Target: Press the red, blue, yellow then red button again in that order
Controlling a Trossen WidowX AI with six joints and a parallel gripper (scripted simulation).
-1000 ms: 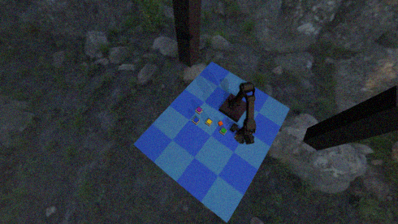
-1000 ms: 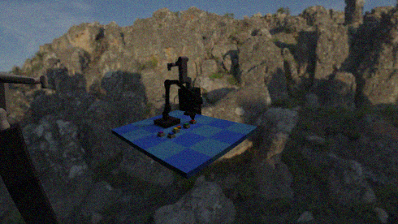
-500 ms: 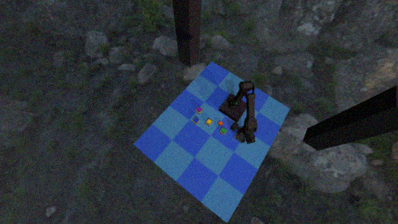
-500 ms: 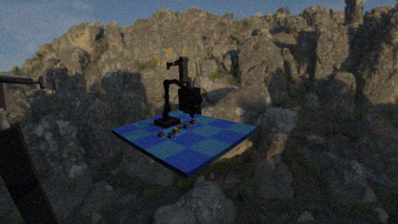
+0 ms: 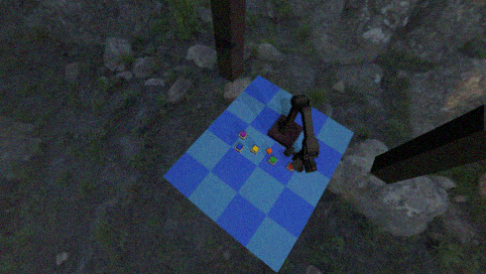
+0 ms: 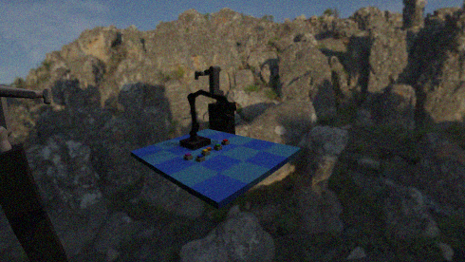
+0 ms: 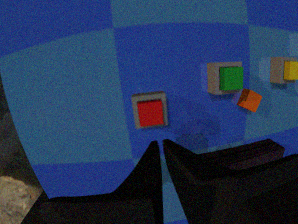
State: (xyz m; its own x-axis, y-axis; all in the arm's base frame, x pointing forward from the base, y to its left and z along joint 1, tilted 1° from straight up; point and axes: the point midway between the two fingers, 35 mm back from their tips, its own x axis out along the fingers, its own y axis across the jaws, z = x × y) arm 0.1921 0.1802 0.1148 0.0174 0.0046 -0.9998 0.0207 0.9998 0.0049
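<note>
Now: the blue button 9 cm ahead of my gripper tip, 36 cm to the right of it and 9 cm below it. From my gripper tip the other things lie so: green button (3 cm ahead, 12 cm to the right, 9 cm below); red button (9 cm below); orange block (1 cm behind, 18 cm to the right, 12 cm below).
</note>
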